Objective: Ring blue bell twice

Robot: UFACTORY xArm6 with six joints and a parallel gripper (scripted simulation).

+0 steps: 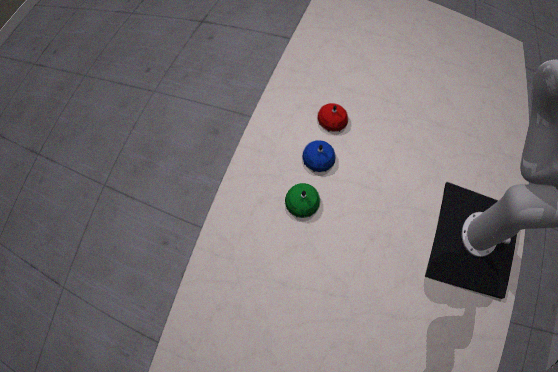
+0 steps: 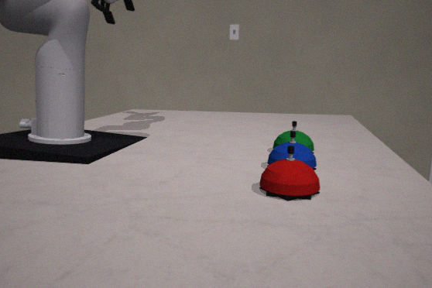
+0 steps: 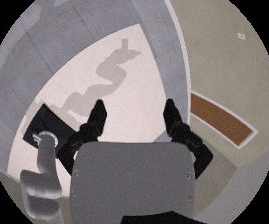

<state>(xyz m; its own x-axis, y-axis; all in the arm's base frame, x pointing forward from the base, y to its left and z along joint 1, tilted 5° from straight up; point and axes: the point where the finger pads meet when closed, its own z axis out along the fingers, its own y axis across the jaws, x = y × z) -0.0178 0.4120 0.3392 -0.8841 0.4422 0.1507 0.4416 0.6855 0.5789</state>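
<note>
The blue bell is 480 mm ahead of my hand, 560 mm to the right of it and 300 mm below it. From my hand the other things lie so: red bell (460 mm ahead, 680 mm to the right, 300 mm below); green bell (500 mm ahead, 430 mm to the right, 300 mm below).
</note>
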